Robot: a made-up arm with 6 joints.
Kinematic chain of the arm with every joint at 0, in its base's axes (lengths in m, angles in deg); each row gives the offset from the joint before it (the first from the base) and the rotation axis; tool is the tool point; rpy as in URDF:
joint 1: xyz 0 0 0.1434 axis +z
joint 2: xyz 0 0 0 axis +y
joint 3: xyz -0.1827 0 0.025 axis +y
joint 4: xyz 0.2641 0 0.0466 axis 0.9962 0 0.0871
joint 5: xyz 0 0 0 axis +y
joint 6: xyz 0.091 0 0.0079 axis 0.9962 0 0.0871
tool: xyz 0 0 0 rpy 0 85 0
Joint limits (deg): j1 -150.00..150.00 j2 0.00..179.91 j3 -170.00..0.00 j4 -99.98..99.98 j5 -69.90..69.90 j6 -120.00..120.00
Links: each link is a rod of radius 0.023 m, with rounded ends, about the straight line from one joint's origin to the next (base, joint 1, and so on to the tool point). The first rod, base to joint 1, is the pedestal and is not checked.
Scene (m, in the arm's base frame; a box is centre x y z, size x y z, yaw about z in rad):
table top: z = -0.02
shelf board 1: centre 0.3 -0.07 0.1 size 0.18 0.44 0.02 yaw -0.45
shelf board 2: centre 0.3 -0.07 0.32 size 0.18 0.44 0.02 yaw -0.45
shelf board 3: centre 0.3 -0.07 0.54 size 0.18 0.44 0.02 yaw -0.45
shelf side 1: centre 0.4 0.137 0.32 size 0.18 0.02 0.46 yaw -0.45
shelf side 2: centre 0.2 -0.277 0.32 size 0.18 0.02 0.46 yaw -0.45
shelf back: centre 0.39 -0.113 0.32 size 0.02 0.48 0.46 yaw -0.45
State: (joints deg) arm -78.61 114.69 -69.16 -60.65 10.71 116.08
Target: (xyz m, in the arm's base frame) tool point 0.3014 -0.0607 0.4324
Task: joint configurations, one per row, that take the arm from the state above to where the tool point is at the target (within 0.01 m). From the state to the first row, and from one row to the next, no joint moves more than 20 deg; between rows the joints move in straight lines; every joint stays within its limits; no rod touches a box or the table.
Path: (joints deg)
1: -82.69 97.05 -77.94 -68.43 -3.57 115.37
2: -86.77 79.41 -86.71 -76.21 -17.85 114.65
3: -90.84 61.77 -95.49 -83.98 -32.14 113.94
4: -94.92 44.13 -104.27 -91.76 -46.42 113.23
5: -76.65 40.33 -92.74 -86.39 -40.24 113.80
6: -58.38 36.53 -81.22 -81.03 -34.07 114.37
7: -40.10 32.73 -69.70 -75.66 -27.90 114.94
8: -21.83 28.93 -58.17 -70.29 -21.72 115.51
9: -3.56 25.13 -46.65 -64.92 -15.55 116.08
10: -6.91 40.52 -57.45 -63.89 -13.22 116.08
11: -10.26 55.91 -68.25 -62.85 -10.90 116.08
12: -13.61 71.30 -79.05 -61.81 -8.57 116.08

